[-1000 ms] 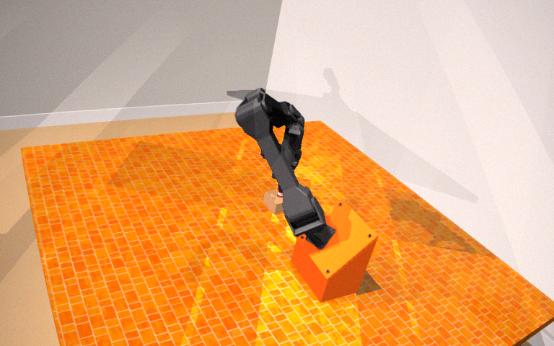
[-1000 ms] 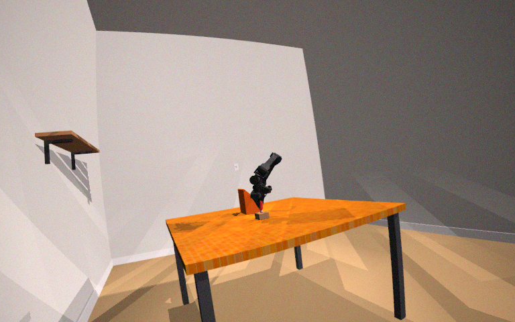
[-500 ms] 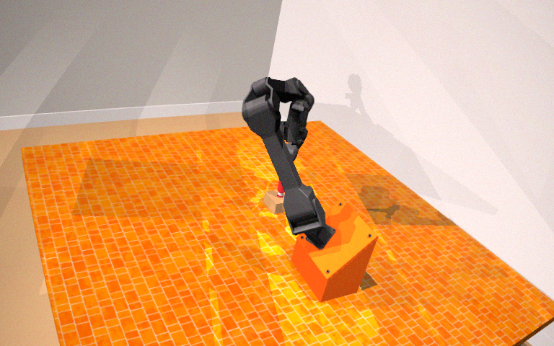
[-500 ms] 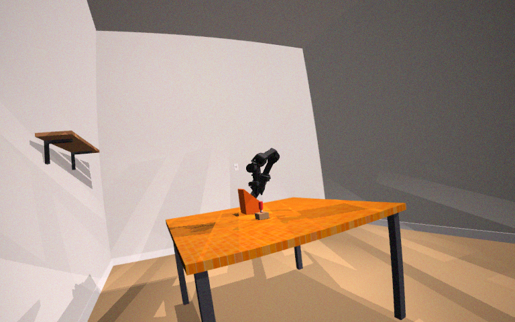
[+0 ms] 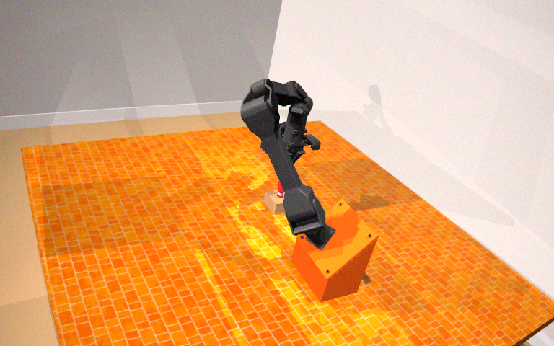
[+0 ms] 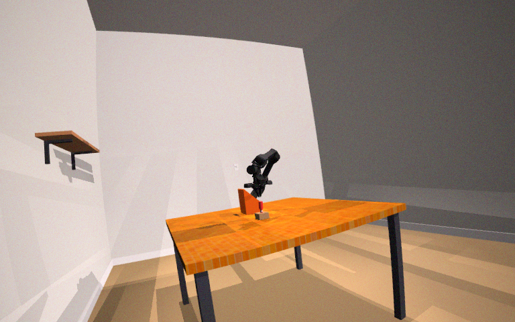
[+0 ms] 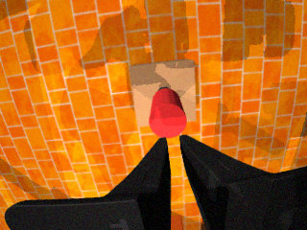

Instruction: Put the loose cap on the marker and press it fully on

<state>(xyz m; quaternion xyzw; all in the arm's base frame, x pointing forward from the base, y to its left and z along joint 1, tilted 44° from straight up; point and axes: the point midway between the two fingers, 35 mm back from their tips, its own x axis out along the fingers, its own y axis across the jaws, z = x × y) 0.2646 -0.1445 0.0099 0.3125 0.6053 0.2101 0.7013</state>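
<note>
Right now the red cap is 60 mm below my gripper tip. Also, from my gripper tip: holder block 120 mm below.
</note>
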